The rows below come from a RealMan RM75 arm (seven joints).
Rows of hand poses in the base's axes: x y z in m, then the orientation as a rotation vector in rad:
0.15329, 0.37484, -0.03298, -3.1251, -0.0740, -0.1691
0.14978, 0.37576, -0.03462, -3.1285, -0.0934, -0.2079
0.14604, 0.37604, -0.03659, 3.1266, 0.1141, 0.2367
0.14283, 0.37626, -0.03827, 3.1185, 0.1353, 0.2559
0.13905, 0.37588, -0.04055, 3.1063, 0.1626, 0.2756
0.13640, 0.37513, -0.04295, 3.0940, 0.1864, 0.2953
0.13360, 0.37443, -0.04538, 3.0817, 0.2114, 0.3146
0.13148, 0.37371, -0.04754, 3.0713, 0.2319, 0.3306
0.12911, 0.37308, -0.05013, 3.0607, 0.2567, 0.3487
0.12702, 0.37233, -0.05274, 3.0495, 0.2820, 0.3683
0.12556, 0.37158, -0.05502, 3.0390, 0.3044, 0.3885
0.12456, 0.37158, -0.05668, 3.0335, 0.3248, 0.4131
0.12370, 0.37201, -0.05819, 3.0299, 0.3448, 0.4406
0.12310, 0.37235, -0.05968, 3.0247, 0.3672, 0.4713
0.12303, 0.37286, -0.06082, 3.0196, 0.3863, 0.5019
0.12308, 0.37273, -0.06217, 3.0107, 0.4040, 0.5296
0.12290, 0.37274, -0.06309, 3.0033, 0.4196, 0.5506
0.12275, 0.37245, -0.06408, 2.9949, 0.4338, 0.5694
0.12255, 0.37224, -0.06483, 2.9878, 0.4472, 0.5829
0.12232, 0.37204, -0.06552, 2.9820, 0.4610, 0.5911
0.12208, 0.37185, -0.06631, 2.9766, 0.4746, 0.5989
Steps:
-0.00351, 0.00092, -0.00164, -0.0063, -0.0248, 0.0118
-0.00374, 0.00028, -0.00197, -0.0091, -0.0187, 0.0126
-0.00321, 0.00022, -0.00168, -0.0063, -0.0128, 0.0133
-0.00378, -0.00038, -0.00228, -0.0100, -0.0135, 0.0171
-0.00265, -0.00075, -0.00240, -0.0098, -0.0136, 0.0149
-0.00280, -0.00070, -0.00243, -0.0095, -0.0134, 0.0158
-0.00212, -0.00072, -0.00216, -0.0078, -0.0112, 0.0131
-0.00237, -0.00063, -0.00259, -0.0074, -0.0125, 0.0160
-0.00209, -0.00075, -0.00261, -0.0074, -0.0135, 0.0164
-0.00146, -0.00075, -0.00228, -0.0063, -0.0139, 0.0147
-0.00100, 0.00000, -0.00166, -0.0003, -0.0158, 0.0139
-0.00086, 0.00043, -0.00151, 0.0024, -0.0172, 0.0139
-0.00060, 0.00034, -0.00149, 0.0020, -0.0194, 0.0155
-0.00007, 0.00051, -0.00114, 0.0025, -0.0193, 0.0134
0.00005, -0.00013, -0.00135, -0.0015, -0.0184, 0.0122
-0.00018, 0.00001, -0.00092, -0.0015, -0.0140, 0.0107
-0.00015, -0.00029, -0.00099, -0.0028, -0.0130, 0.0096
-0.00020, -0.00021, -0.00075, -0.0029, -0.0094, 0.0089
-0.00023, -0.00020, -0.00069, -0.0030, -0.0059, 0.0091
-0.00024, -0.00019, -0.00079, -0.0026, -0.0055, 0.0090

